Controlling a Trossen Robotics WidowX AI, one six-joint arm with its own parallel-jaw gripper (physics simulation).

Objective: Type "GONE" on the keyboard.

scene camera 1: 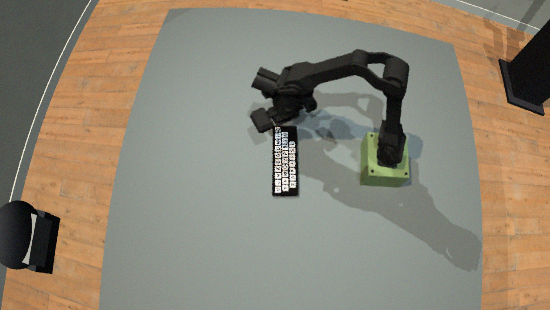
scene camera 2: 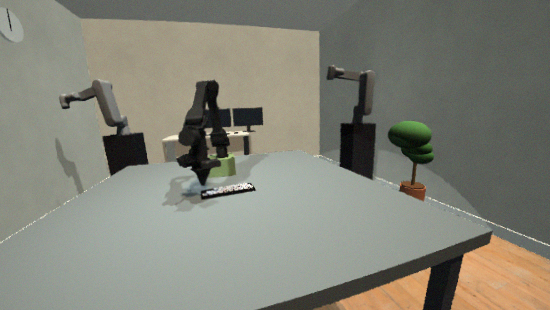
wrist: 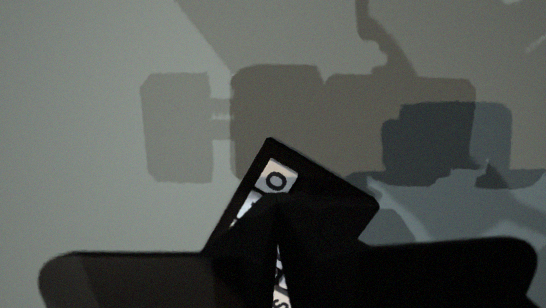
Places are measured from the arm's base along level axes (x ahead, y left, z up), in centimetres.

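Pixels of known places: gripper, fingertip midpoint: (scene camera 1: 278, 123) (scene camera 2: 202, 185) (wrist: 275, 203); arm's base at its link origin: (scene camera 1: 387, 156) (scene camera 2: 222, 156).
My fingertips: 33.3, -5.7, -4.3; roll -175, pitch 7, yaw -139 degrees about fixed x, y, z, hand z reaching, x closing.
Note:
For each thing: its middle in the pictures, then the offset to it from my fingertips, as dx, dy, dz. Level surfaces: height alone.
- black keyboard at the middle of its body: (scene camera 1: 285, 159) (scene camera 2: 228, 190) -3.7, +9.1, -4.4
- O key at the middle of its body: (wrist: 276, 179) +0.0, +0.4, -3.7
- S key at the middle of its body: (wrist: 280, 302) -5.3, +6.2, -3.7
- grey table at its surface level: dz -5.2
The black keyboard (scene camera 1: 294, 192) (scene camera 2: 228, 190) (wrist: 320, 181) with white letter keys lies flat on the table. Its long side runs up and down in scene camera 1. My gripper (scene camera 1: 277, 123) (scene camera 2: 202, 184) (wrist: 275, 203) is shut and empty, pointing down over the keyboard's end farthest up in scene camera 1. A small gap seems to show beneath the tips in scene camera 2. In the wrist view the O key (wrist: 276, 181) shows just beyond the fingertips. A key beside it is partly covered by a finger. An S key (wrist: 281, 299) shows through the slit between the fingers.
The arm's green base block (scene camera 1: 371, 178) (scene camera 2: 229, 166) stands on the grey table (scene camera 1: 200, 240) (scene camera 2: 300, 225), to the right of the keyboard in scene camera 1. Shadows of the arm fall across the table. A potted plant (scene camera 2: 410, 136) and two grey arms on black pedestals stand beyond the table.

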